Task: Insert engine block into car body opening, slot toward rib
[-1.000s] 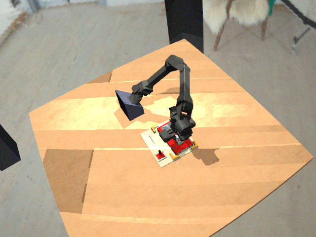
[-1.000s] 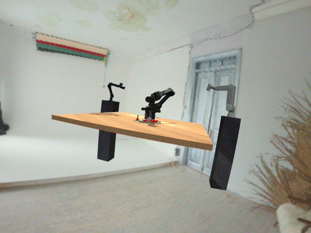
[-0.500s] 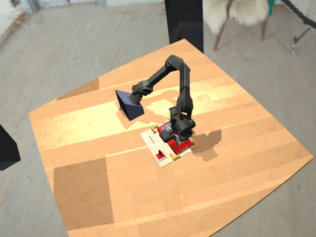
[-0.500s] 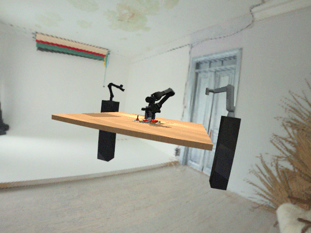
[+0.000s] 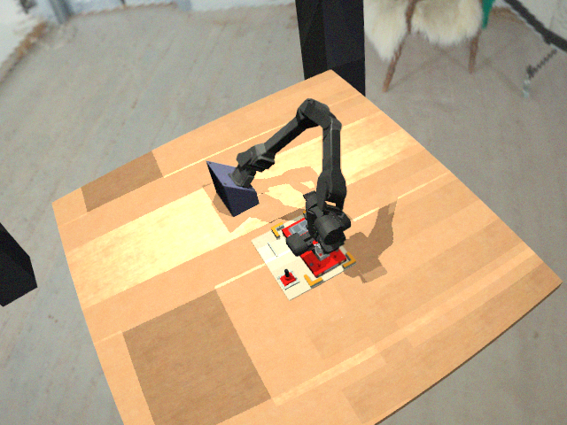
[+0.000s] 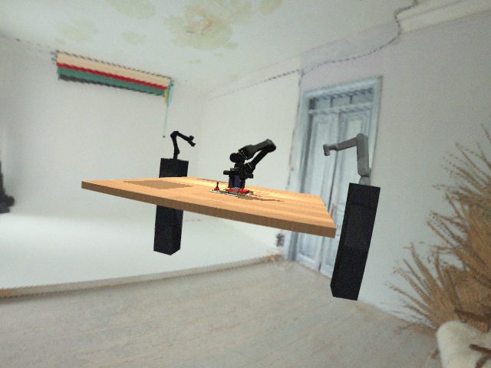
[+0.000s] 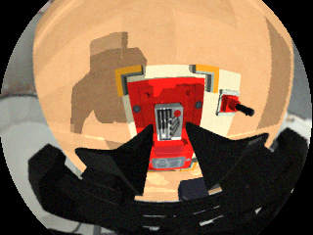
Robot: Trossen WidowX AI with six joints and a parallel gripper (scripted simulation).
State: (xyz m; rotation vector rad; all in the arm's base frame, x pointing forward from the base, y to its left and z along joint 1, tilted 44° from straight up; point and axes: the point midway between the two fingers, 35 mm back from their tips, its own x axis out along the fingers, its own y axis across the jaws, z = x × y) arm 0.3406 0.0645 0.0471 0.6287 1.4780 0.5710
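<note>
My gripper tip is now 20 mm above the engine block. From my gripper tip the other things lie so: black upright stick (10 mm ahead, 120 mm to the right, 10 mm below).
</note>
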